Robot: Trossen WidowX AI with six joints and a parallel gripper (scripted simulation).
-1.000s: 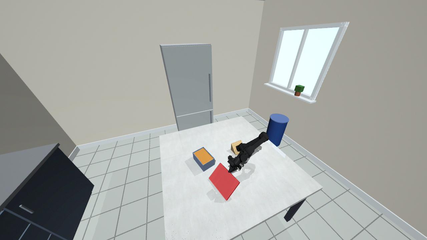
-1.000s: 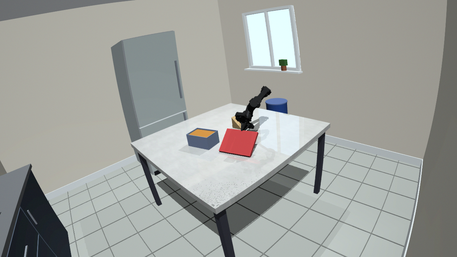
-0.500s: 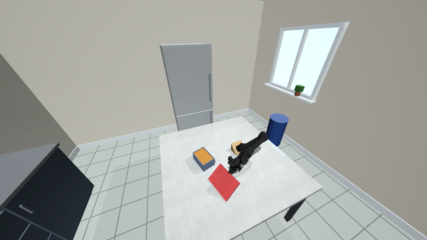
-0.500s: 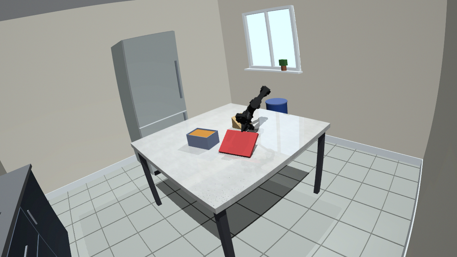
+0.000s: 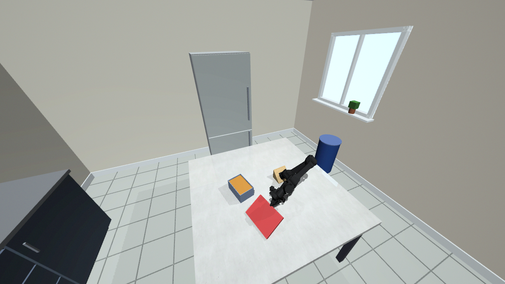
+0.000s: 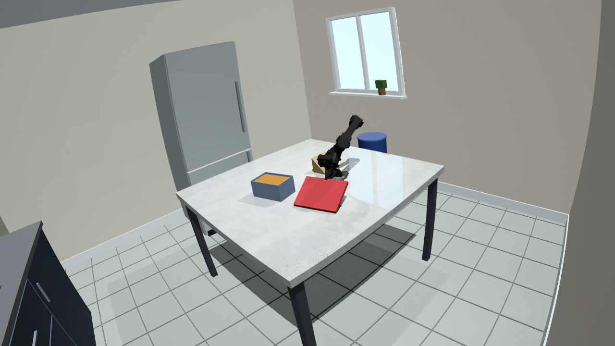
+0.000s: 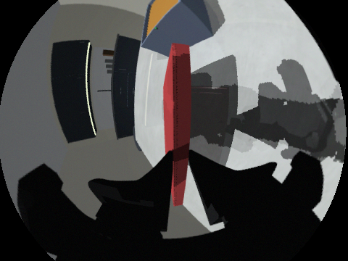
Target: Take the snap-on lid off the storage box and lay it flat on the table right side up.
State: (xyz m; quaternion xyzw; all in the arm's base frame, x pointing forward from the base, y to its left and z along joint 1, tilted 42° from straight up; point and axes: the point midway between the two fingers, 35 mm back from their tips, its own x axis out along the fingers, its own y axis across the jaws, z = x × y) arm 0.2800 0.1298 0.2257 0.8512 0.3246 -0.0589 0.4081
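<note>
The red lid is 7 cm ahead of my gripper tip, 4 cm below it and 1 cm to the left of it. From my gripper tip the other things lie so: blue-grey storage box: 31 cm to the right, 11 cm ahead, 5 cm below.
</note>
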